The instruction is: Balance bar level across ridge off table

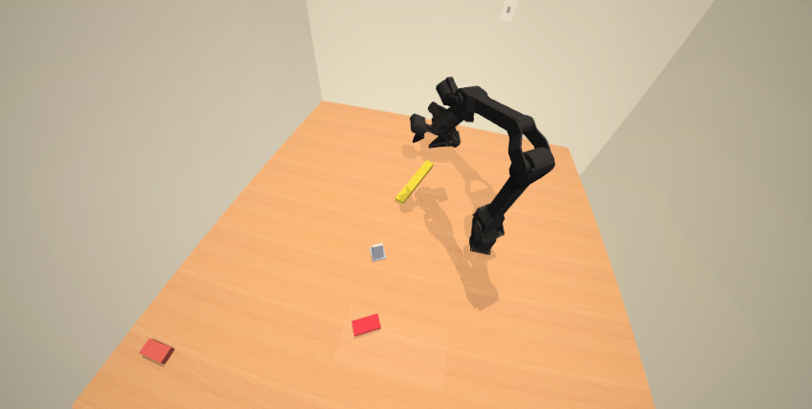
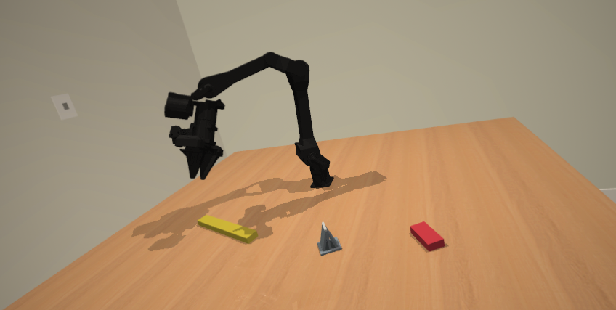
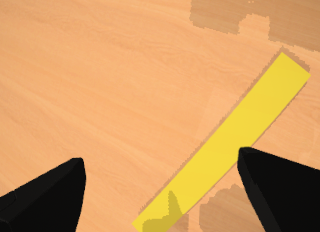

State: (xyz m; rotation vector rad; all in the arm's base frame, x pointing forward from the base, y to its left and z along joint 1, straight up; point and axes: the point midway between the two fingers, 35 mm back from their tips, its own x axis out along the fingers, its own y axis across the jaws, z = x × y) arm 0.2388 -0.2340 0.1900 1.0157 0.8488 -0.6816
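The yellow bar lies 150 mm below my gripper tip and 30 mm to the left of it. Also, from my gripper tip: red block (540 mm to the left, 150 mm below, 20 mm ahead).
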